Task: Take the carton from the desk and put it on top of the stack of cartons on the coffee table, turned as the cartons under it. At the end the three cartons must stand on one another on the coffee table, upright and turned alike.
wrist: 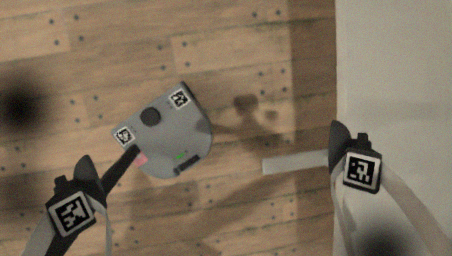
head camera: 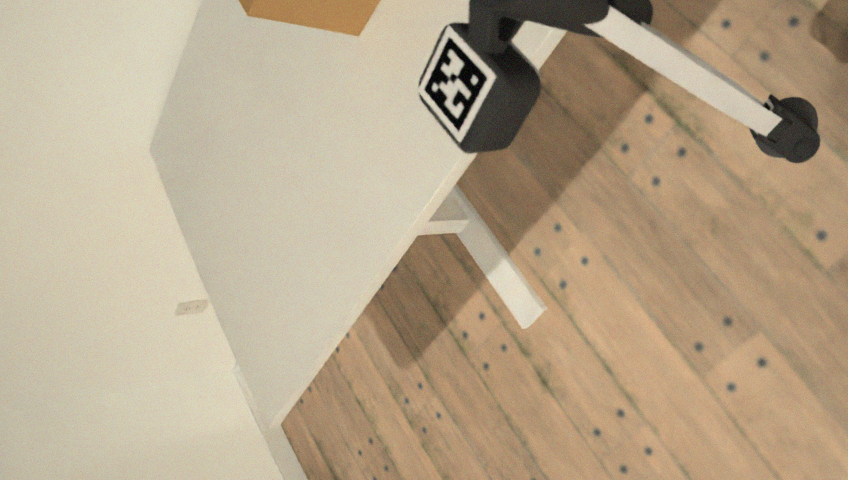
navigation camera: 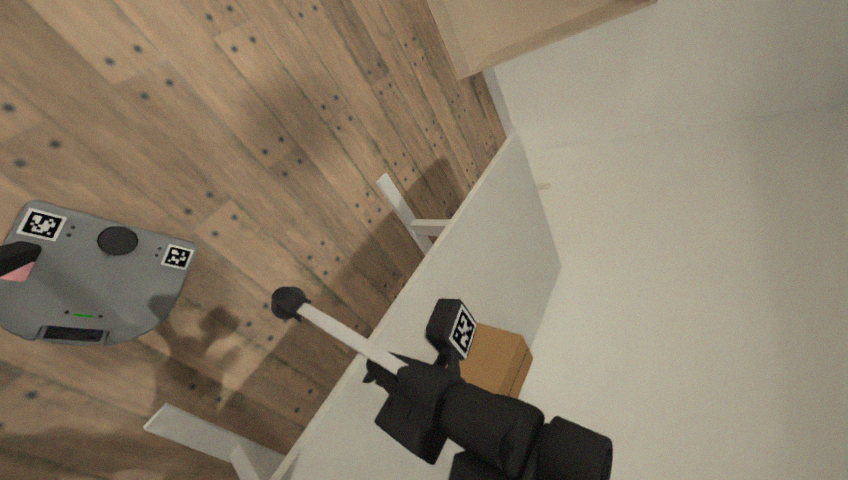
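Seen in the pictures: gripper, fingertip midpoint: (head camera: 699, 43) (navigation camera: 328, 336); robot's base, origin of the base link: (navigation camera: 117, 239).
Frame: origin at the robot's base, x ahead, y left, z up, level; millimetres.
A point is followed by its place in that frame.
The brown carton (head camera: 309, 14) @(z 816, x 24, y -776 mm) (navigation camera: 496, 359) @(z 862, x -37, y -743 mm) stands on the white desk (head camera: 285, 190) @(z 720, x 309, y -898 mm) (navigation camera: 493, 237) @(z 720, x 324, y -831 mm) (wrist: 395, 70), beside the wall. It is cut off at the top in the head view and partly hidden behind the wrist in the navigation view. My gripper (navigation camera: 330, 337) @(z 872, x -22, y -227 mm) (wrist: 215, 156) @(z 872, x -22, y -227 mm) is open and empty, its fingers wide apart. In the wrist view one finger is over the desk's long edge and the other over the floor and my base. The gripper is apart from the carton, on its floor side. The coffee table and its stack of cartons do not show.
My grey base (navigation camera: 101, 279) @(z 160, x -98, y -2 mm) (wrist: 175, 132) stands on the plank floor beside the desk. White desk legs (head camera: 514, 291) (navigation camera: 196, 431) (wrist: 295, 162) stick out under the long edge. The wall runs along the desk's far side. A beige piece of furniture (navigation camera: 529, 26) @(z 419, x 1798, y -1219 mm) stands beyond the desk's end.
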